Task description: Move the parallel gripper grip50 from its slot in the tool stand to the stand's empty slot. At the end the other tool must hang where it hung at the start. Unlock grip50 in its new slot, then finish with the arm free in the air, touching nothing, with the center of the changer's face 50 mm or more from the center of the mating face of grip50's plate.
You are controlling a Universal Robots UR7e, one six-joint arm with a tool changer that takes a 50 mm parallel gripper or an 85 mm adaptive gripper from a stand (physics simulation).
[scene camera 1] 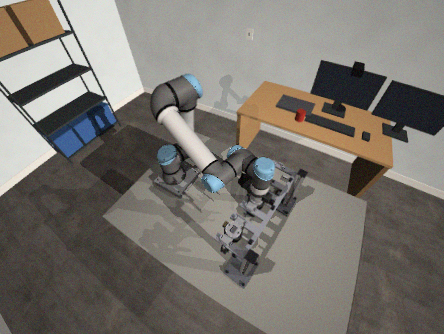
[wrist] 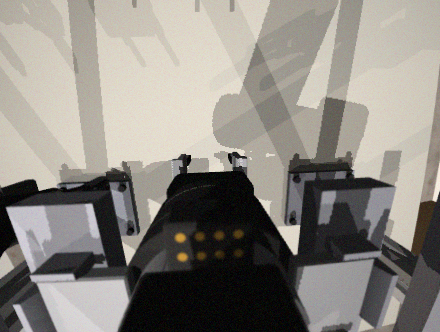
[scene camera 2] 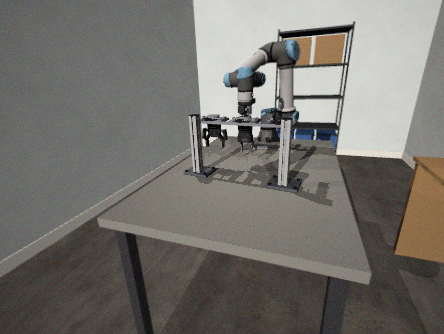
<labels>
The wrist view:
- parallel gripper grip50: 209, 220
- tool stand: 347, 217
</labels>
